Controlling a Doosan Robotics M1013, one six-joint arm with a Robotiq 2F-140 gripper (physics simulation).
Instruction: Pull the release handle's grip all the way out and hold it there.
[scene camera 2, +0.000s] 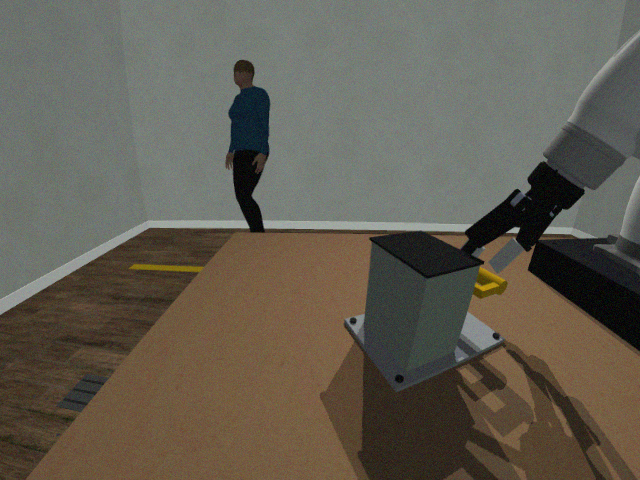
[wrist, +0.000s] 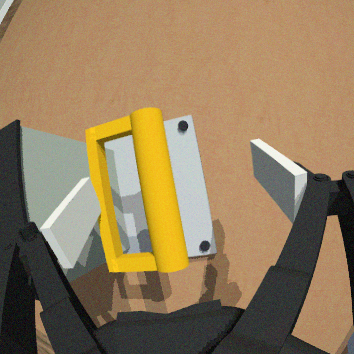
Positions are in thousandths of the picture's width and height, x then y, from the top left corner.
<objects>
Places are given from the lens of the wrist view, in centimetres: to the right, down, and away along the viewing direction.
my gripper (wrist: 484, 499): 0, 0, 17
base plate (wrist: 527, 470): 1, -1, 27
</objects>
